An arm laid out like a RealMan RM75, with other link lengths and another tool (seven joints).
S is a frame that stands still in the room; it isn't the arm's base.
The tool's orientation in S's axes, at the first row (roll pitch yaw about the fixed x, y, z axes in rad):
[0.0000 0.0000 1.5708]
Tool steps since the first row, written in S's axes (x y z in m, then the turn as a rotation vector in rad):
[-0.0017 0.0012 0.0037 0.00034 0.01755 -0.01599]
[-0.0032 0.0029 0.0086 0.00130 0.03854 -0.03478]
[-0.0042 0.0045 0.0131 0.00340 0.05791 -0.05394]
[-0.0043 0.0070 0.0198 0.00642 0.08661 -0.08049]
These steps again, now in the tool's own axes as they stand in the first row. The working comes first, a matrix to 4 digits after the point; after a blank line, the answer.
The tool's axes in the first row as the columns of a matrix, in S's axes (used below as rounded here):
[0.0000 -1.0000 0.0000]
[1.0000 0.0000 0.0000]
[0.0000 0.0000 1.0000]

[0.0012 0.0017 0.0037 0.01755 -0.00034 -0.01599]
[0.0029 0.0032 0.0086 0.03854 -0.00130 -0.03478]
[0.0045 0.0042 0.0131 0.05791 -0.00340 -0.05394]
[0.0070 0.0043 0.0198 0.08661 -0.00642 -0.08049]

